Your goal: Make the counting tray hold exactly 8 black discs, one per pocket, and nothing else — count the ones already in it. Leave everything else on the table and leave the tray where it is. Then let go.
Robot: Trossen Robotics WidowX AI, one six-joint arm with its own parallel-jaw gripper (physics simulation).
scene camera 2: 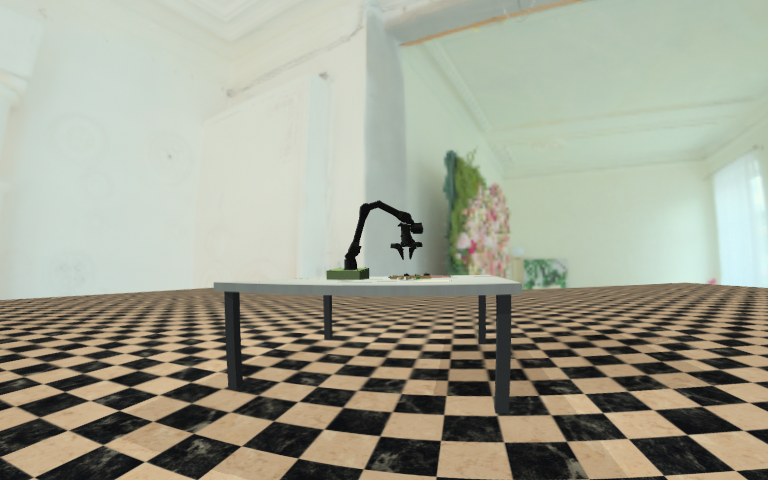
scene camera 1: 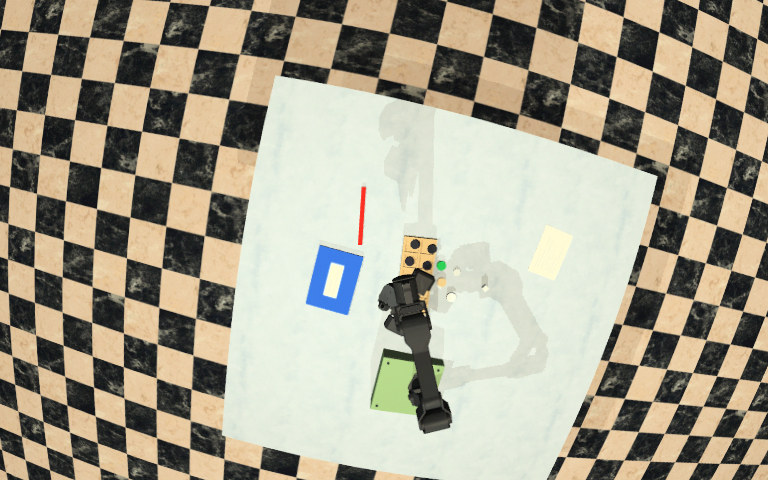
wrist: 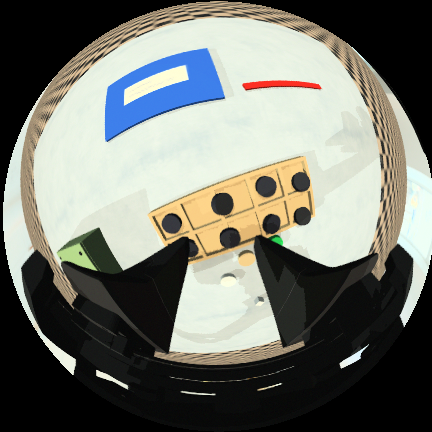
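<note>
The tan counting tray (scene camera 1: 420,255) (wrist: 197,206) lies flat below my gripper, with two rows of pockets. In the wrist view several black discs show in it: one (wrist: 171,223) in an end pocket, one (wrist: 222,204) at or over a divider in the far row, and another (wrist: 230,237) opposite in the near row. I cannot tell the exact pocket of either. Four-disc cluster at the other end includes a disc (wrist: 265,186) and a corner disc (wrist: 300,181). A near-row disc (wrist: 193,248) is partly behind a finger. My gripper (scene camera 2: 407,258) (wrist: 221,241) is open and empty above the tray.
Beside the tray lie a green disc (scene camera 1: 441,265) (wrist: 276,242), a tan disc (scene camera 1: 441,281) (wrist: 246,258), a white disc (scene camera 1: 451,296) (wrist: 228,279) and a small grey piece (scene camera 1: 485,287) (wrist: 259,301). A blue box (scene camera 1: 352,271), red bar (scene camera 1: 361,215) and cream card (scene camera 1: 550,252) lie farther off.
</note>
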